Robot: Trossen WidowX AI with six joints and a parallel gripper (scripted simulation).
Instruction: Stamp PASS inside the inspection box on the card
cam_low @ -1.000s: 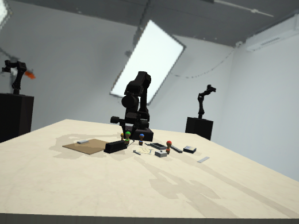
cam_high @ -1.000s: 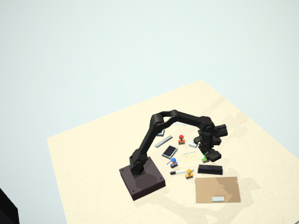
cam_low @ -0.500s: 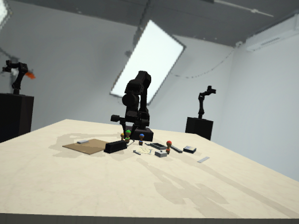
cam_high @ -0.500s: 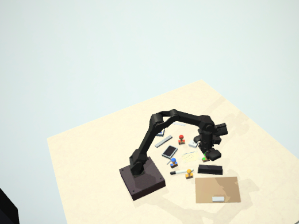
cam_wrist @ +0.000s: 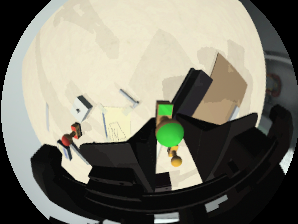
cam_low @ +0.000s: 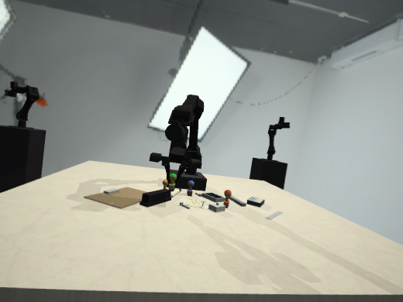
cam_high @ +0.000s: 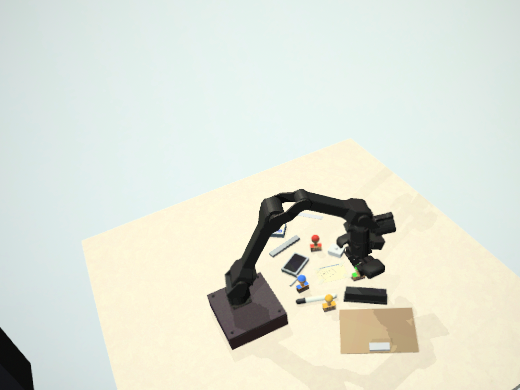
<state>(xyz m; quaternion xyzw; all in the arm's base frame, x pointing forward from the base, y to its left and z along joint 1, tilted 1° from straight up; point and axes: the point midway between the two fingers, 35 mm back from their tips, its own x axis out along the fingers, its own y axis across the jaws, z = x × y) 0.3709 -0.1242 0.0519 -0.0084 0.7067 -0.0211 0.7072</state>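
My gripper tip is 20 cm to the right of the dark ink pad, 13 cm past it and 7 cm above it. Also, from my gripper tip: black box: 6 cm below, 5 cm to the right, 1 cm behind; then pale card: 11 cm to the left, 8 cm below, 4 cm behind; then green-knobbed stamp: 1 cm below.
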